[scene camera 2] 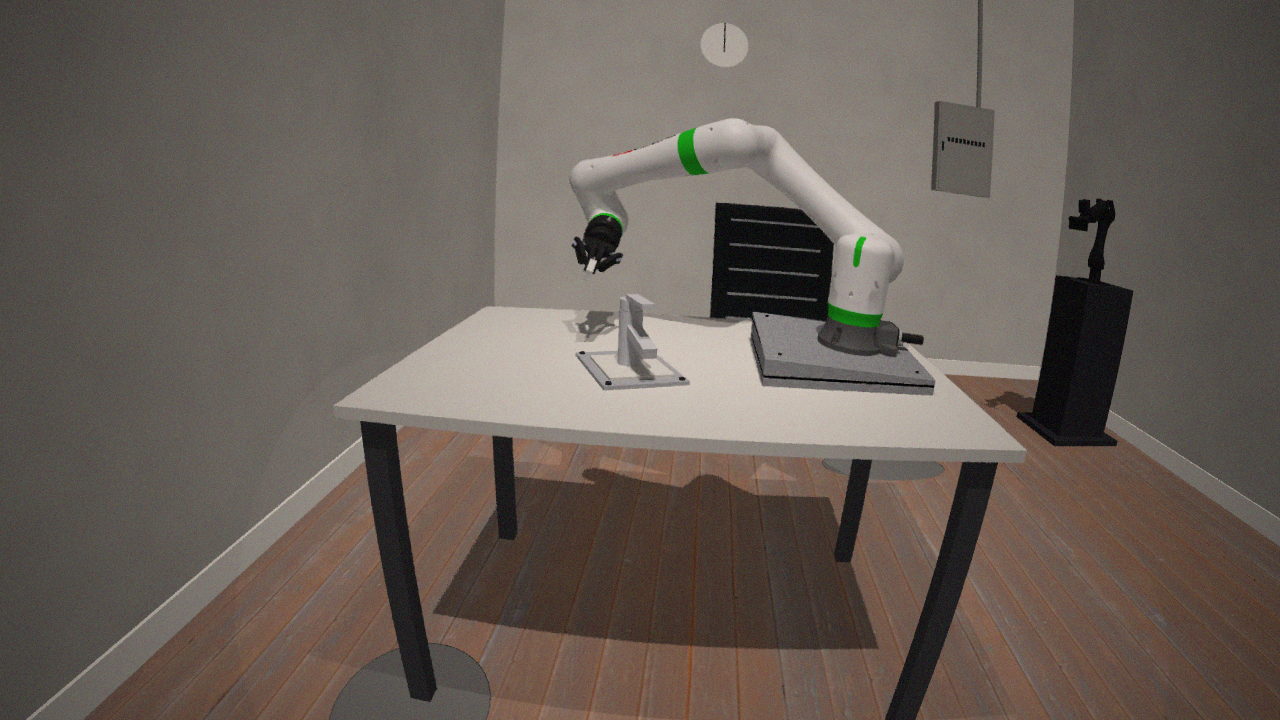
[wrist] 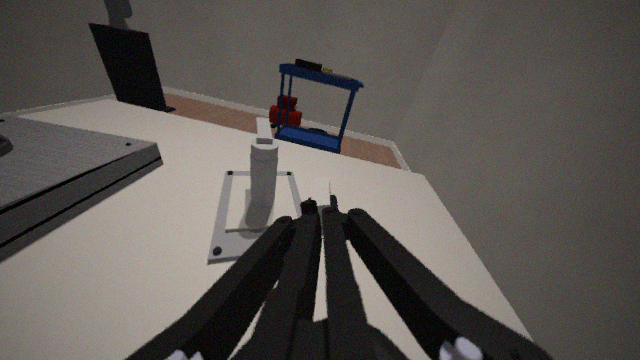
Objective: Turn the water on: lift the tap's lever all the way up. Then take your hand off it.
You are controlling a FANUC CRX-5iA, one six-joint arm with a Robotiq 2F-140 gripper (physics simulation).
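Places are measured from the arm's base along level axes (x ahead, y left, z up), in metres.
Pixels of known places: gripper, between the fingertips: (scene camera 2: 587,276) (wrist: 323,189); arm's base, origin of its link: (scene camera 2: 849,345).
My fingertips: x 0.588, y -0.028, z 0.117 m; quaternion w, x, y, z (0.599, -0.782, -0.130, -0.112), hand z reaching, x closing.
Observation:
Ahead of a thing's pixels: the offset from my fingertips to its top centre. "spot": to the spot under its first point. Level surfaces: height alone.
The grey tap {spot: 0.092 m back, 0.146 m left, 0.090 m down} (scene camera 2: 623,333) (wrist: 263,175) stands upright on a flat square frame base {0.104 m back, 0.125 m left, 0.158 m down} (scene camera 2: 646,383) (wrist: 218,215). Its lever {0.123 m back, 0.174 m left, 0.014 m down} (scene camera 2: 639,301) (wrist: 264,129) sits on top of the body and looks about level; its exact angle is hard to tell. The spout {0.129 m back, 0.191 m left, 0.071 m down} (scene camera 2: 642,343) sticks out below the lever, towards scene camera 2; the body hides it in the wrist view. My gripper (scene camera 2: 591,265) (wrist: 323,189) is shut and empty, its light pads together. It is in the air behind the tap, on the side away from the spout, higher than the lever and apart from it.
The tap stands on the white table {0.170 m down} (scene camera 2: 429,402) (wrist: 150,275). The arm's grey mounting plate (scene camera 2: 841,371) (wrist: 75,155) lies to the right in scene camera 2. A black pedestal (scene camera 2: 1083,358) (wrist: 131,67) and a blue cart (wrist: 322,77) stand beyond the table.

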